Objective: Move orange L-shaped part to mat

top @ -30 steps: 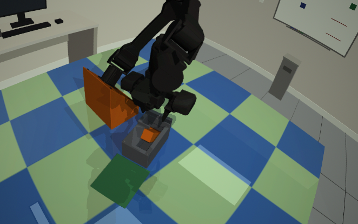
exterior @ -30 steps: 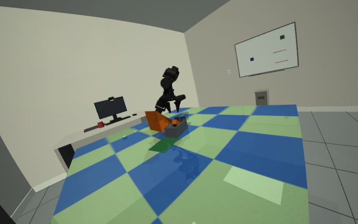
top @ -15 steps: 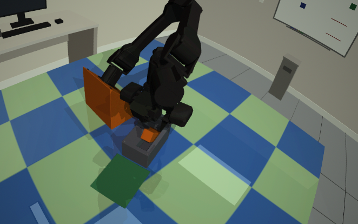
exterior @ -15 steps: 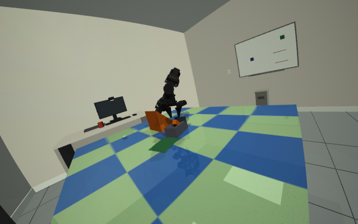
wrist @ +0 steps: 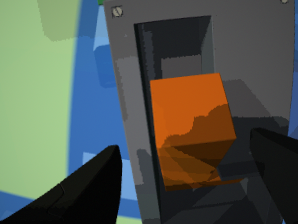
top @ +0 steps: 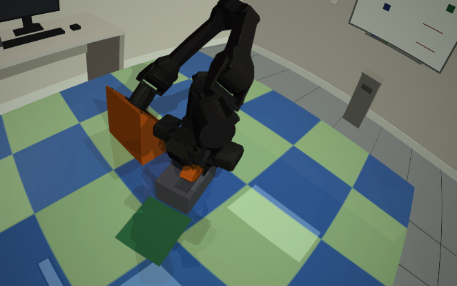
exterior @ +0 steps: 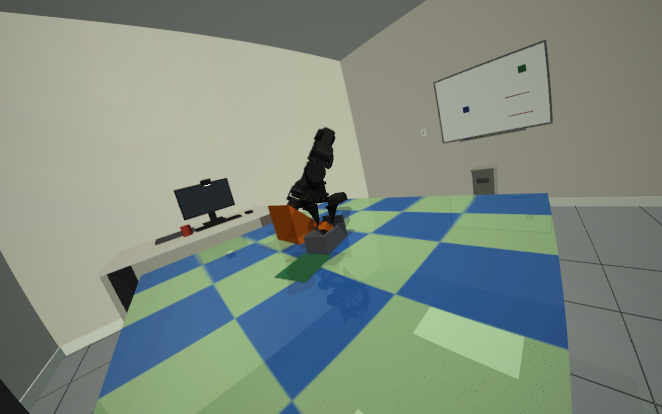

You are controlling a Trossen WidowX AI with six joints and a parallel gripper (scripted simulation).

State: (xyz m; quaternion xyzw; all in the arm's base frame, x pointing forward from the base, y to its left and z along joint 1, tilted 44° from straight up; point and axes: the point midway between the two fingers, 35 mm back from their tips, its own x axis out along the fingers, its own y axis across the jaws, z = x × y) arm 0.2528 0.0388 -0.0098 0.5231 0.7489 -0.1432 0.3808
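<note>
Now: the orange L-shaped part 30 mm behind my gripper tip, 20 mm to the left of it and 50 mm below it. Round my gripper tip: green mat: 50 mm ahead, 140 mm to the right, 100 mm below.
</note>
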